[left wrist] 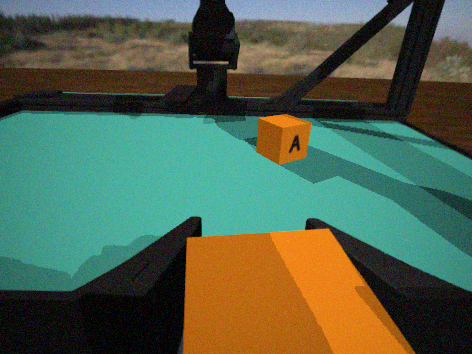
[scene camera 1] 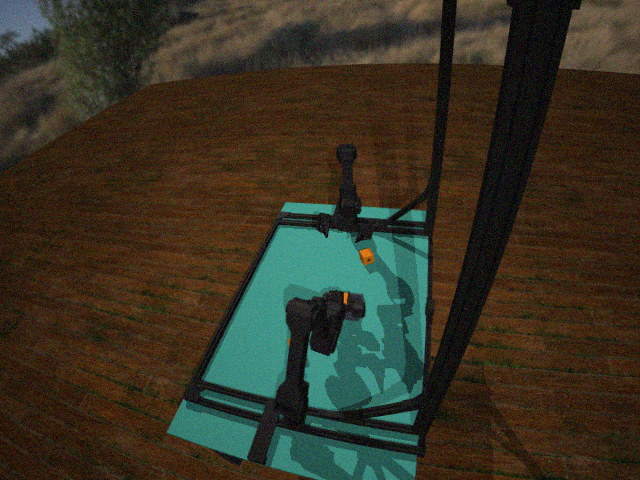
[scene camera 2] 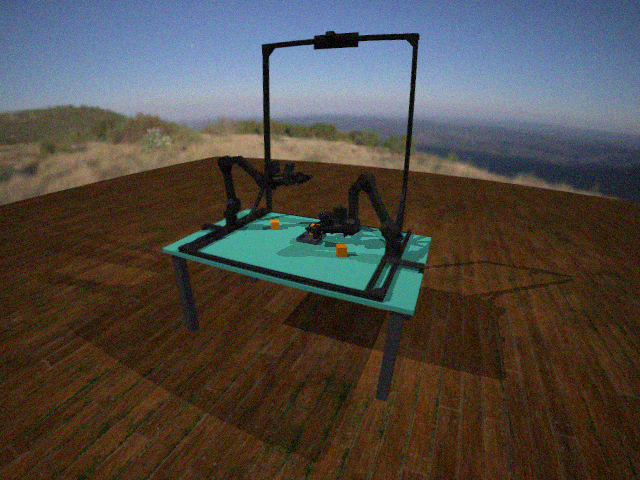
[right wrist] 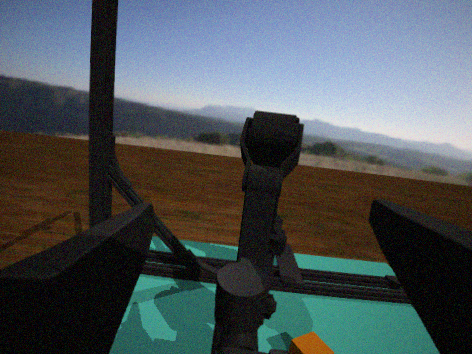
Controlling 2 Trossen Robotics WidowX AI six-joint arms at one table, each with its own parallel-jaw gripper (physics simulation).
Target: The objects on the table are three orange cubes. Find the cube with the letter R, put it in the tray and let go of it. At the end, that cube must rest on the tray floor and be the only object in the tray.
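Frame: origin at the left arm's base, x ahead, y left, z up, level; centimetres.
Seen in the pictures: left gripper, between the fingertips: [left wrist: 253,227] [scene camera 1: 343,291] [scene camera 2: 307,227]; right gripper, between the fingertips: [scene camera 1: 341,239] [scene camera 2: 309,176] [right wrist: 262,211]; left arm's base, origin of its link: [scene camera 1: 295,416] [scene camera 2: 393,254]; right arm's base, origin of its link: [left wrist: 212,100] [scene camera 2: 232,225].
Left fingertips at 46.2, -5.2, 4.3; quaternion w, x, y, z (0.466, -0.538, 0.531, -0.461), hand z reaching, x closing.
Offsets run from my left fingertips to a thing's middle, as dx, dy, dz. "spot": to the spot under its first point. Level surfaces: height alone.
My left gripper [scene camera 1: 345,302] [scene camera 2: 312,230] [left wrist: 253,227] is shut on an orange cube {-4.4, -0.3, -0.8} [scene camera 1: 345,298] [scene camera 2: 312,226] [left wrist: 250,295], low at the dark grey tray {-2.5, -0.4, -5.3} [scene camera 1: 359,313] [scene camera 2: 305,239]. No letter shows on the held cube. Whether it touches the tray floor is hidden. A second orange cube {+22.8, -5.3, -3.9} [scene camera 1: 366,256] [scene camera 2: 274,224] [left wrist: 283,140] bears the letter A and stands on the table. A third orange cube {-23.2, +11.7, -3.9} [scene camera 1: 288,342] [scene camera 2: 341,250] [right wrist: 311,344] is mostly hidden by the left arm in scene camera 1; its letter cannot be read. My right gripper [scene camera 1: 344,236] [scene camera 2: 307,178] is open and empty, raised above the table.
The turquoise table {dz -6.2} [scene camera 1: 248,330] [scene camera 2: 227,258] is bordered by black rails {spot: -11.6, +41.3, -5.6} [scene camera 1: 235,310] [scene camera 2: 279,277]. A tall black frame [scene camera 1: 439,118] [scene camera 2: 266,103] rises along one side. The left arm reaches across the table from its base, and its shadows fall beside the tray.
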